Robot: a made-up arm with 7 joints. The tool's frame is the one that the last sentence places.
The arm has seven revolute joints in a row. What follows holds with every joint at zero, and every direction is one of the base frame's. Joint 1 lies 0.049 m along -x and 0.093 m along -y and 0.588 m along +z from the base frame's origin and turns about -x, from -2.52 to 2.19 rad. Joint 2 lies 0.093 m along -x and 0.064 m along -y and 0.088 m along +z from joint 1 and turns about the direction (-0.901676, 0.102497, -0.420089), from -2.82 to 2.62 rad. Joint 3 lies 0.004 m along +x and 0.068 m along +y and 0.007 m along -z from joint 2 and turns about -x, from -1.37 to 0.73 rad. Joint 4 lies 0.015 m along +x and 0.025 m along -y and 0.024 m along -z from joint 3 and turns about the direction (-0.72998, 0.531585, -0.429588), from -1.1 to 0.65 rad. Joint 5 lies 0.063 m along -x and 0.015 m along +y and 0.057 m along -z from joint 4 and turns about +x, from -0.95 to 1.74 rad. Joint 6 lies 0.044 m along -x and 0.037 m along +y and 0.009 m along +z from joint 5 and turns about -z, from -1.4 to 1.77 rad. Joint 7 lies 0.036 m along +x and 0.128 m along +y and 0.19 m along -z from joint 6 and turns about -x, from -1.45 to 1.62 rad. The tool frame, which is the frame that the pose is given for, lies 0.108 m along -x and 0.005 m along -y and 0.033 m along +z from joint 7; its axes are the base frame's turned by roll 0.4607, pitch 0.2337 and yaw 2.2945 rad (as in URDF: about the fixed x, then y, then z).
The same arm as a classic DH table. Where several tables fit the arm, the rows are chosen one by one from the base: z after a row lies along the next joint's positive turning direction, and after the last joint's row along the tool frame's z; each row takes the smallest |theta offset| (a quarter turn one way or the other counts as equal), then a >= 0, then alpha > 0; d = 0 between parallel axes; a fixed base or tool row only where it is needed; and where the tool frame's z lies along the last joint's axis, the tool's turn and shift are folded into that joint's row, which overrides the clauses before.
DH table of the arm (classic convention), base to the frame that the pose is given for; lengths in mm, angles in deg. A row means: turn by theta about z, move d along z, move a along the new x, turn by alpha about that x. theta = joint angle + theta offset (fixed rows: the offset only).
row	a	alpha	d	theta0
base (fixed)	93	90	588	-90
joint 1	41.3	25.62	351.9	-13.71
joint 2	-64.4	-25.62	-179.8	0
joint 3	34.4	43.12	-62.1	-37.35
joint 4	34.9	136.88	63.1	0
joint 5	-37	-90	-56.3	-51.06
joint 6	-128	-90	181	0
joint 7	19.6	-101.29	77.4	27.3
tool (fixed)	0	0	27.6	-138.94
Joint limits (deg, base to tool): -144.39..125.48 -161.57..150.11 -78.5..41.83 -63.03..37.24 -54.43..99.69 -80.21..101.41 -83.08..92.82

